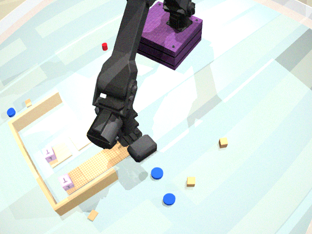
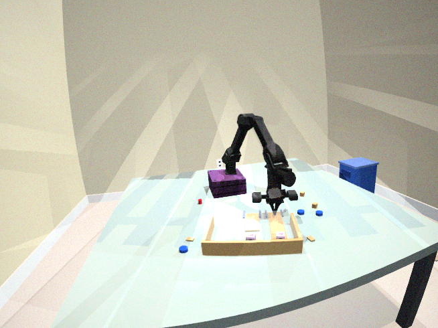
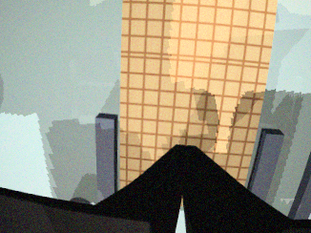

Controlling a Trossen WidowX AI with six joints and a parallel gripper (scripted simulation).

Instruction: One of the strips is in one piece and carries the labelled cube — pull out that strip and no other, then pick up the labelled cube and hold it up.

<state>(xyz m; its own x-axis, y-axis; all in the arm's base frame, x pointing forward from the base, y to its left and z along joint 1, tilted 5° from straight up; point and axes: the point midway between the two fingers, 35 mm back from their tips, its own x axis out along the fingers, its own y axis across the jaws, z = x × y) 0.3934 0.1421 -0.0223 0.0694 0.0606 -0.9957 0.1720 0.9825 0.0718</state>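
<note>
Now: the orange gridded strip 9 cm ahead of my gripper tip and 2 cm to the right of it.
</note>
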